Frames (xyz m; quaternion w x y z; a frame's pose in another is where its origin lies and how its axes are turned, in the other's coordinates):
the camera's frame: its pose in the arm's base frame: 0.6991 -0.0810 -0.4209 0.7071 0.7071 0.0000 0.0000
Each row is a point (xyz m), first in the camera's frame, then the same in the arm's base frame.
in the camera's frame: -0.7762 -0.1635 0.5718
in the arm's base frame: -0.0771 -0.6528 -0.5844
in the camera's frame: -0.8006 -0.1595 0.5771
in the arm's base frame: -0.1015 -0.6581 -0.5804
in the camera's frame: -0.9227 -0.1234 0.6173
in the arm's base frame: -0.2236 -0.6983 -0.5443
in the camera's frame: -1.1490 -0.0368 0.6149
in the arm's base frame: -0.4499 -0.6959 -0.4577
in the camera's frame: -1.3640 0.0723 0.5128
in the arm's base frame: -0.6649 -0.5938 -0.3486
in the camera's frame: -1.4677 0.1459 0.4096
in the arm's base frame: -0.7686 -0.4906 -0.2750
